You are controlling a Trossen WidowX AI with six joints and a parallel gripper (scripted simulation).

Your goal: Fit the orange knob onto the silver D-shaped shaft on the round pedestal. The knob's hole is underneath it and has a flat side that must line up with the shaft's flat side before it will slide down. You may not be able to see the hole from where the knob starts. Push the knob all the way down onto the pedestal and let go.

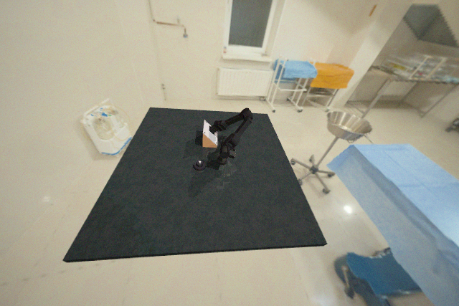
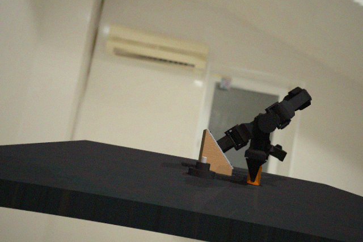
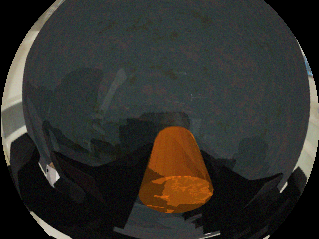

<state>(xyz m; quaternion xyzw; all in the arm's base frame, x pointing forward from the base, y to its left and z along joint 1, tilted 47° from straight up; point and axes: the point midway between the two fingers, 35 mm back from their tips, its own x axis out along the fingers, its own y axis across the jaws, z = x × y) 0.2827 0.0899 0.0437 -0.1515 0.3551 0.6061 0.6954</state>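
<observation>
Right now my gripper tip is 170 mm to the left of the round black pedestal, 40 mm short of it and 20 mm below it. Also, from my gripper tip: orange knob (30 mm above).
</observation>
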